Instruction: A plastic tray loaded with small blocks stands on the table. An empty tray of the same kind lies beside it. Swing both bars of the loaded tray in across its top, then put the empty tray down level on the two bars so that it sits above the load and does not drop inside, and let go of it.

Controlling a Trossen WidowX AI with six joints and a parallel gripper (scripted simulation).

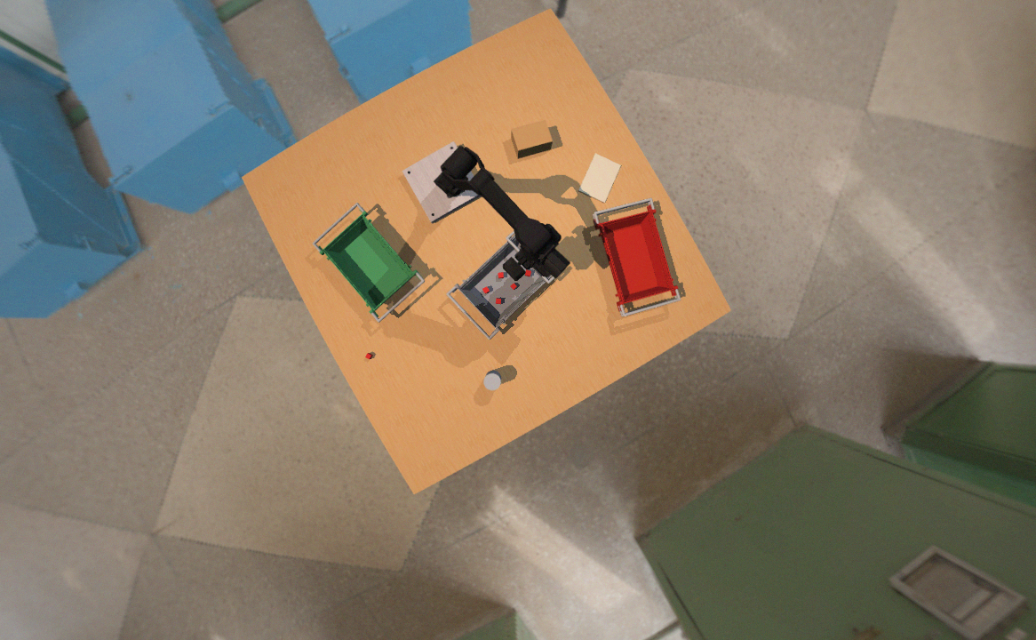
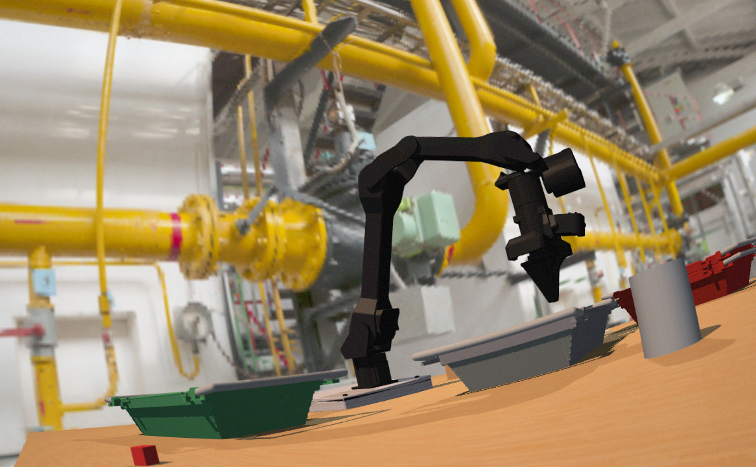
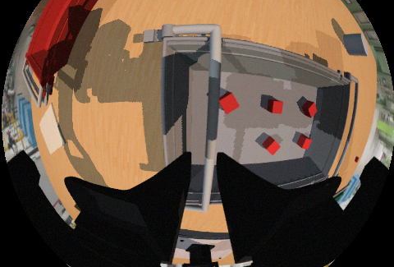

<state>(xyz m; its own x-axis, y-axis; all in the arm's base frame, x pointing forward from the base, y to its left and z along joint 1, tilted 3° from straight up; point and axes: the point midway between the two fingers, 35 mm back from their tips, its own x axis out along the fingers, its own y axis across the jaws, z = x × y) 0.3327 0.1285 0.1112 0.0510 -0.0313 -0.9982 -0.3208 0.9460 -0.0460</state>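
The green tray is 48 cm to the right of my gripper tip, 22 cm behind it and 5 cm below it. The rest, counted from my gripper tip: cardboard box: 38 cm behind, 18 cm to the left, 6 cm below; then grey cylinder: 31 cm ahead, 27 cm to the right, 6 cm below; then beige card: 35 cm to the left, 17 cm behind, 9 cm below.
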